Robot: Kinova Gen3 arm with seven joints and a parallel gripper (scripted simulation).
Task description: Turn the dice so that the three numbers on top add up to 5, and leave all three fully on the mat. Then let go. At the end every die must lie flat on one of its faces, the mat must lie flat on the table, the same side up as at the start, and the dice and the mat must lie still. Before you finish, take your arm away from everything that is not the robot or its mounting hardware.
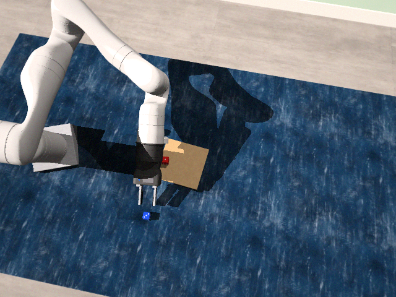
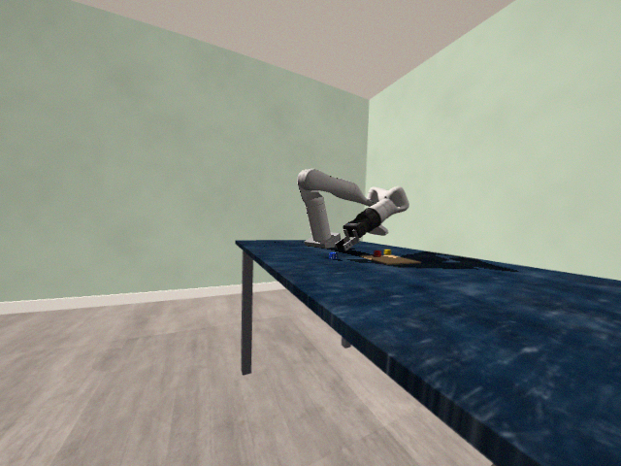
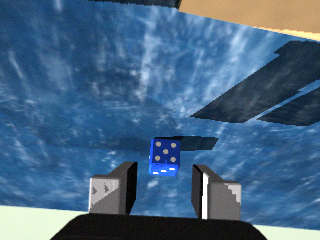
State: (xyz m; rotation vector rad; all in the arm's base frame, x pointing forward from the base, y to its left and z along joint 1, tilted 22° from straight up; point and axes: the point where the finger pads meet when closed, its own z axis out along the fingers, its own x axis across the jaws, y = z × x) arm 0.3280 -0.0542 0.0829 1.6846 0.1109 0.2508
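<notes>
The blue die lies 1 cm ahead of my hand, 4 cm to the right of it and 4 cm below it. Also, from my hand: red die: 1 cm ahead, 14 cm to the left, 3 cm below; tan mat: 6 cm ahead, 15 cm to the left, 4 cm below; yellow die: 4 cm behind, 23 cm to the left, 4 cm below.
</notes>
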